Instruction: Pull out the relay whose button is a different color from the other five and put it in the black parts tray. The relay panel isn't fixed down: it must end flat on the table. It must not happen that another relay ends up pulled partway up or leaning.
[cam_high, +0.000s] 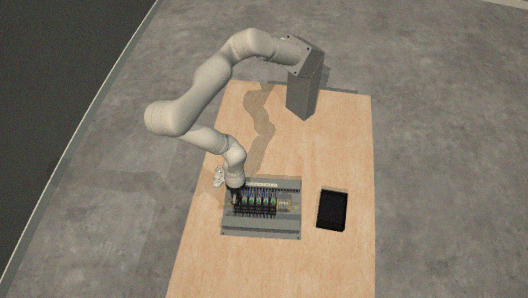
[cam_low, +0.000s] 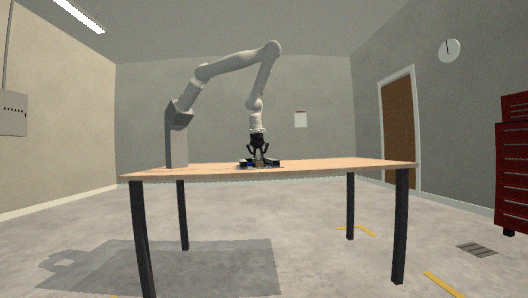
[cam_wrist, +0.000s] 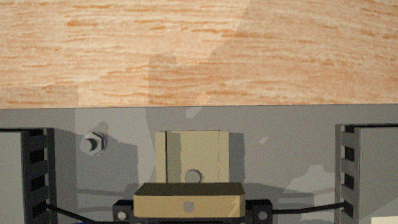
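Now: hand 10 mm above the relay. The rest, counted from my hand: grey relay panel (30 mm ahead, 100 mm to the left, 30 mm below); then black parts tray (130 mm ahead, 360 mm to the left, 40 mm below).
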